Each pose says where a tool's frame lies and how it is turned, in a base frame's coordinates. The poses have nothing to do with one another.
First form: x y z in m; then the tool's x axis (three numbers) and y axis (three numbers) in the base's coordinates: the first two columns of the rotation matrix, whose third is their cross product.
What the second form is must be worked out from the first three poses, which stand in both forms.
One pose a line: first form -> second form
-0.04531, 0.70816, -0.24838, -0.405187, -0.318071, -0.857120, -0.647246, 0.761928, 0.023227 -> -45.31, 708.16, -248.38, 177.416, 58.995, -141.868
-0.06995, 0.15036, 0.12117, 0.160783, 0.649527, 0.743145, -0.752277, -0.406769, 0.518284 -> -69.95, 150.36, 121.17, 50.765, -48.000, 76.097
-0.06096, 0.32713, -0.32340, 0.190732, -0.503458, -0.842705, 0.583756, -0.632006, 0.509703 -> -60.96, 327.13, -323.40, 71.217, 57.427, -69.251
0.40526, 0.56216, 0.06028, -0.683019, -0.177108, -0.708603, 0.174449, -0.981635, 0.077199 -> 405.26, 562.16, 60.28, 6.281, 45.121, -165.463
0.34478, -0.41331, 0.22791, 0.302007, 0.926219, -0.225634, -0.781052, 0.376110, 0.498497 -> 344.78, -413.31, 227.91, 30.777, 13.040, 71.941
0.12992, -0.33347, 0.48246, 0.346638, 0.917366, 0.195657, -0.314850, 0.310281, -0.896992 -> 129.92, -333.47, 482.46, -66.159, -11.283, 69.300
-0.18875, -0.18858, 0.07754, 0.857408, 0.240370, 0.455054, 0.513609, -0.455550, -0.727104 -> -188.75, -188.58, 77.54, -125.260, -27.068, 15.661
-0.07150, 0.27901, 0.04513, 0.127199, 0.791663, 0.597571, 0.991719, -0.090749, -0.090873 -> -71.50, 279.01, 45.13, -173.492, -36.696, 80.872
